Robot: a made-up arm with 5 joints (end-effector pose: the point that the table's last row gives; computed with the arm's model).
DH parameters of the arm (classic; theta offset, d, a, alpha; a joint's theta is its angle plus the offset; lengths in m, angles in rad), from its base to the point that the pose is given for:
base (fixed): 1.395 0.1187 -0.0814 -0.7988
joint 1: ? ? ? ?
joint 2: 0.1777 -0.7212 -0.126 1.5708
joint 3: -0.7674 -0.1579 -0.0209 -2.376
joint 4: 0 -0.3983 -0.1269 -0.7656
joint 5: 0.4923 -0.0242 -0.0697 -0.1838
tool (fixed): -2.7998 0.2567 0 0
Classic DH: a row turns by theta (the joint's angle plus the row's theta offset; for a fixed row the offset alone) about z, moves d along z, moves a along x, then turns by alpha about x.
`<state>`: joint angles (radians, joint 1 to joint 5).
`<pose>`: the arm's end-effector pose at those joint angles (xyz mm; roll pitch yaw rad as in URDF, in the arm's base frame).
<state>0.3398 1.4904 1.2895 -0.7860 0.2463</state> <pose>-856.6 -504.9 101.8 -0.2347 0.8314 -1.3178</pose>
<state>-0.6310 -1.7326 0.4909 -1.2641 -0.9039</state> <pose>-840.7 436.6 139.0 2.4916 -0.6202 1.9837</pose>
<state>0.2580 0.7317 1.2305 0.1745 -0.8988</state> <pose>-940.4 -493.9 8.3 -0.1256 0.5383 -1.9065</pose>
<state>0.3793 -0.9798 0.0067 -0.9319 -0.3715</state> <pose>-818.7 -322.7 478.5 -1.8703 -0.9134 0.9431</pose>
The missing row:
joint 1: 0.2493 -0.1892 -0.0012 2.3539
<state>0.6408 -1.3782 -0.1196 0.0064 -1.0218</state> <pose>-610.6 -195.4 597.3 -1.7326 -0.6554 0.7120</pose>
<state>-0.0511 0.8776 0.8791 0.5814 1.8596</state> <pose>-763.3 -279.0 -210.2 0.8133 -1.3225 0.9096</pose>
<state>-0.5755 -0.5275 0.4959 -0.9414 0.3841</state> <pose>-915.3 98.4 200.2 -0.4696 -0.5124 -1.0006</pose>
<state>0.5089 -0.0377 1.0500 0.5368 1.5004</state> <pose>-628.2 -621.9 235.6 0.2370 0.0066 1.2098</pose>
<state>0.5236 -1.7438 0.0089 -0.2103 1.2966</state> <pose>-671.2 -72.9 361.3 -2.6822 0.9909 -0.6668</pose>
